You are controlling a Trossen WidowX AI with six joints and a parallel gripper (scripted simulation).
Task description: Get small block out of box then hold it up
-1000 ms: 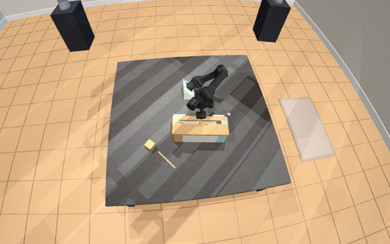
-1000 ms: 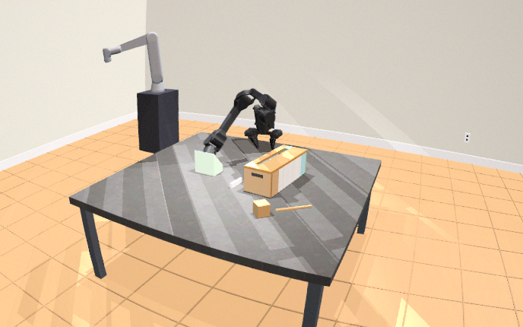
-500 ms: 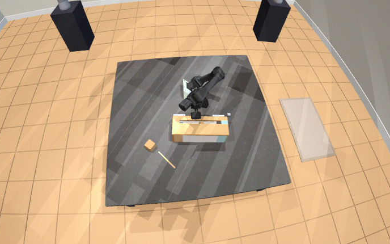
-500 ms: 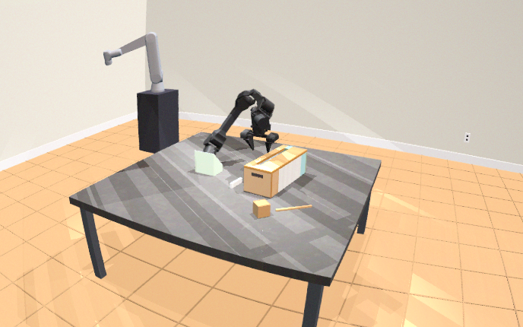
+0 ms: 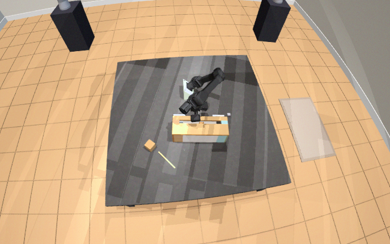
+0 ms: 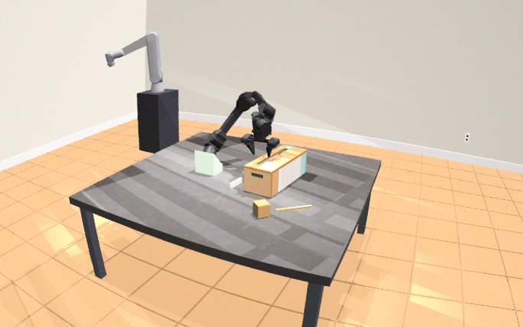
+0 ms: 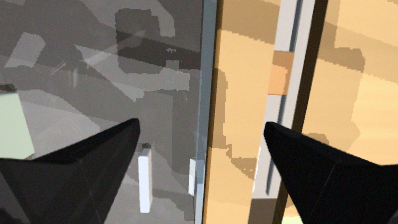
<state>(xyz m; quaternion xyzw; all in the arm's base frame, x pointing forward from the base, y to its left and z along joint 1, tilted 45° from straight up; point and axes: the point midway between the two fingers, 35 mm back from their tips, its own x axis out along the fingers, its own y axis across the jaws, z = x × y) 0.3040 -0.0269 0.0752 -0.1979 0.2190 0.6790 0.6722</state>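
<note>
The small orange block lies 5 cm ahead of my gripper tip, 4 cm below it and 3 cm to the left of it. From my gripper tip the other things lie so: thin wooden stick 28 cm ahead, 22 cm to the right, 12 cm below; tan box 6 cm below, 4 cm ahead, 2 cm to the left.
</note>
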